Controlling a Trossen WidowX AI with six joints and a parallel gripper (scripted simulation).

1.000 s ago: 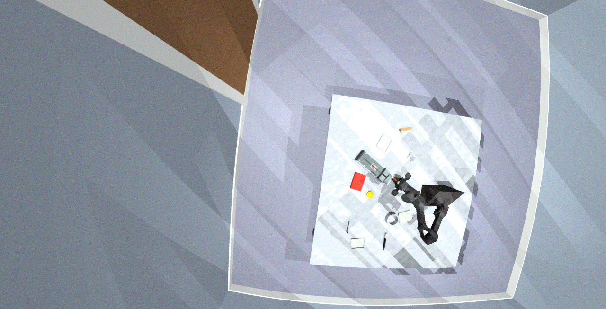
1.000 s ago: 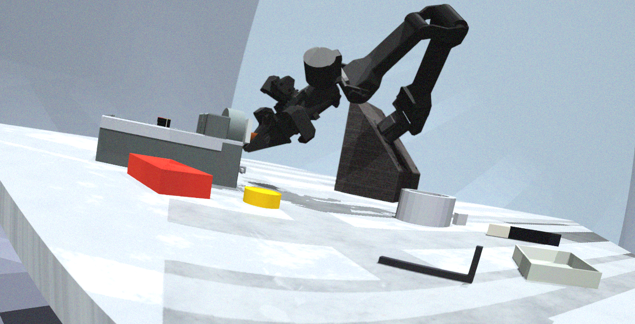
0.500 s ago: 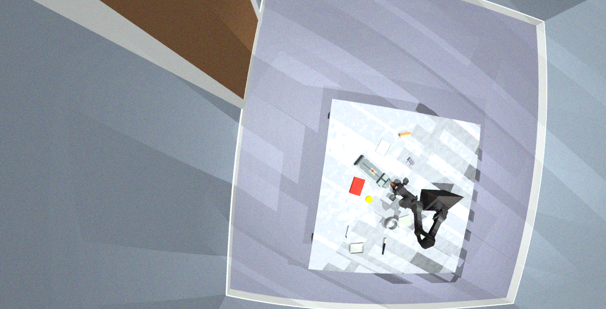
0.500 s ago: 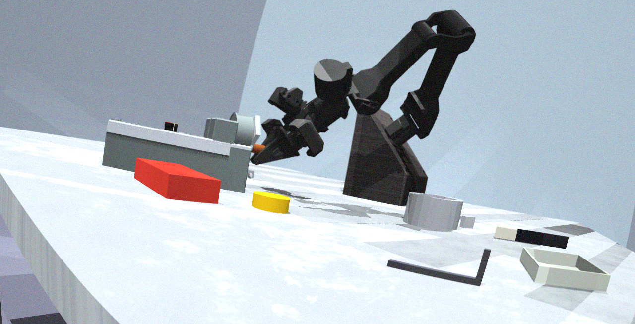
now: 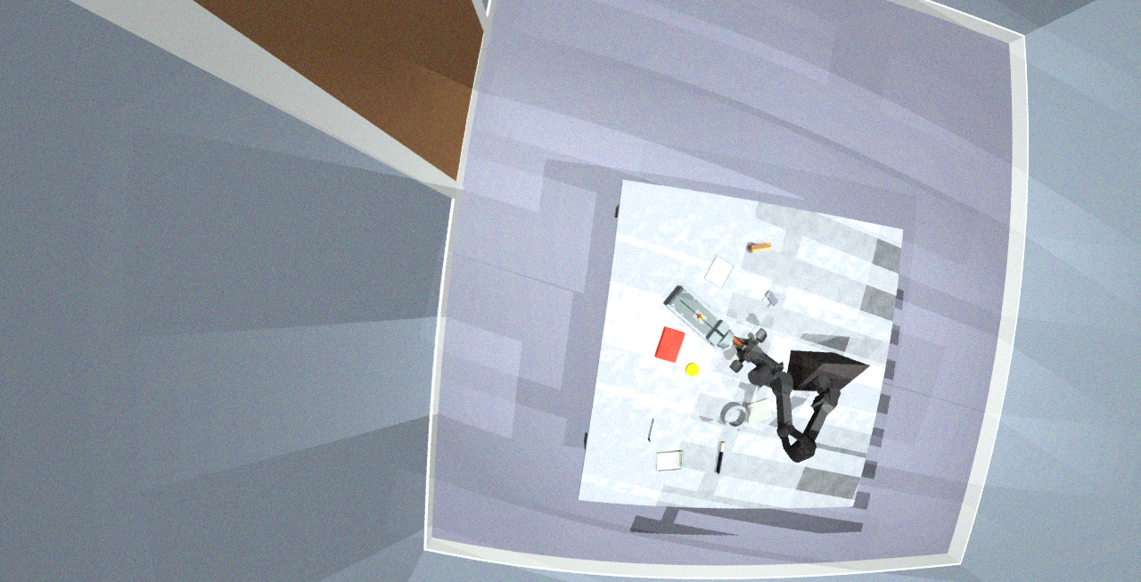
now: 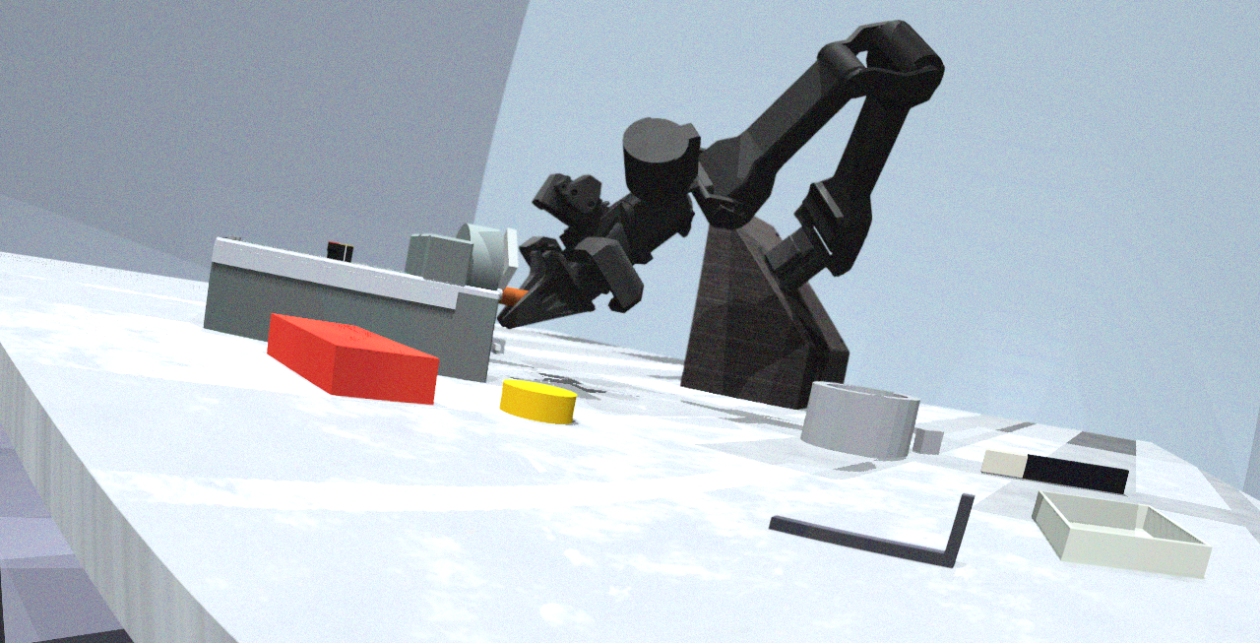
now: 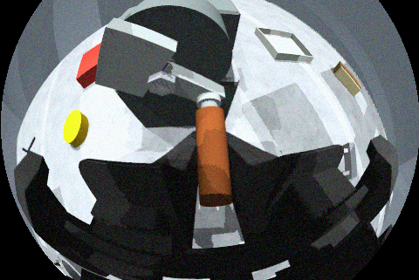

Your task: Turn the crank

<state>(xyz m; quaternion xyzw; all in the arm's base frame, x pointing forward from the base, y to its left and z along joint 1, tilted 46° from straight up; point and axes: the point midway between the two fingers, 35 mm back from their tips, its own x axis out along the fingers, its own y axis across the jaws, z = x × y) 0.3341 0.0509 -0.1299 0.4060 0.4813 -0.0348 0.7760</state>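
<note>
Now: the brown handle 20 mm behind my gripper tip, 20 mm above it and 10 mm to the left of it. The rest, counted from my gripper tip: yellow disc: 160 mm to the left, 110 mm ahead, 40 mm below; red pointer: 170 mm ahead, 60 mm to the right, 40 mm above; black L-shaped bar: 450 mm to the left, 200 mm ahead, 40 mm below.
</note>
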